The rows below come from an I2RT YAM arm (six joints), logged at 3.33 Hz.
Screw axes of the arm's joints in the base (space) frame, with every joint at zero. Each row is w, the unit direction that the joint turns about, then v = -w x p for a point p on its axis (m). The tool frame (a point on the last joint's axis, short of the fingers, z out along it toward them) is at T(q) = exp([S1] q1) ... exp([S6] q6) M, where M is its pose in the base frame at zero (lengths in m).
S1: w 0 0 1 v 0 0 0
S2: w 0 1 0 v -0.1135 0 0.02
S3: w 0 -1 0 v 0.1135 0 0.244
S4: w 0 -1 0 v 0.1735 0 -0.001
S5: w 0 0 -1 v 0 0.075 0
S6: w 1 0 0 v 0 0.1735 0
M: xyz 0.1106 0 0.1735 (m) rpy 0 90 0 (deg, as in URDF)
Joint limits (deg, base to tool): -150..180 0..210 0..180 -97..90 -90..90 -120..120
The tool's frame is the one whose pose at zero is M.
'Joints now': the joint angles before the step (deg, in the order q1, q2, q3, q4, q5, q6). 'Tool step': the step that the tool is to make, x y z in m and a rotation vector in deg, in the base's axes. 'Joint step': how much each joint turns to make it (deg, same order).
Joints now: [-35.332 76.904 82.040 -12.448 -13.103 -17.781]
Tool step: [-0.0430 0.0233 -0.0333 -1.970 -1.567 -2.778]
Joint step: [-1.061 -12.647 -16.992 6.663 1.780 -0.502]
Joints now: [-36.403 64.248 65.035 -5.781 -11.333 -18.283]
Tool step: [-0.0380 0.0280 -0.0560 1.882 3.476 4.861]
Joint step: [-0.934 -12.660 -16.669 -0.232 -5.677 -1.333]
